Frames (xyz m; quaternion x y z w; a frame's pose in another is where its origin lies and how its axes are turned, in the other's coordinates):
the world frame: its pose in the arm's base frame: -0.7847 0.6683 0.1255 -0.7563 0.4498 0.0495 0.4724
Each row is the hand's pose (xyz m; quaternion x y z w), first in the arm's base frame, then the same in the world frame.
Working: the arm's base frame: its pose in the world frame: 0.9495 -0.3870 -0.1637 0.7563 -0.4498 -0.0495 0.4724

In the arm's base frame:
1: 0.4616 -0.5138 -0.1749 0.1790 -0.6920 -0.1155 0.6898
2: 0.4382 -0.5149 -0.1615 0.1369 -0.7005 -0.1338 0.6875
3: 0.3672 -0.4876 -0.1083 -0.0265 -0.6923 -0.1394 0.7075
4: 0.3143 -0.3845 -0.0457 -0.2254 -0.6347 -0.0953 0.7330
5: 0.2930 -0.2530 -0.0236 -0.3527 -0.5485 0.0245 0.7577
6: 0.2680 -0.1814 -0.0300 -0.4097 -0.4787 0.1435 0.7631
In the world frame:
1: 1.6351 -0.5289 -0.2962 -0.6240 0.5587 0.5316 0.1265
2: 1.6152 -0.5207 -0.3126 -0.6102 0.5458 0.5655 0.1005
3: 1.5294 -0.5088 -0.3459 0.5510 -0.5386 -0.6364 0.0360
4: 1.4016 -0.5276 -0.3205 0.4594 -0.5463 -0.6627 0.2265
5: 1.2946 -0.5465 -0.2403 0.3683 -0.6010 -0.5994 0.3792
6: 1.2377 -0.5347 -0.1911 0.2954 -0.6577 -0.5163 0.4622

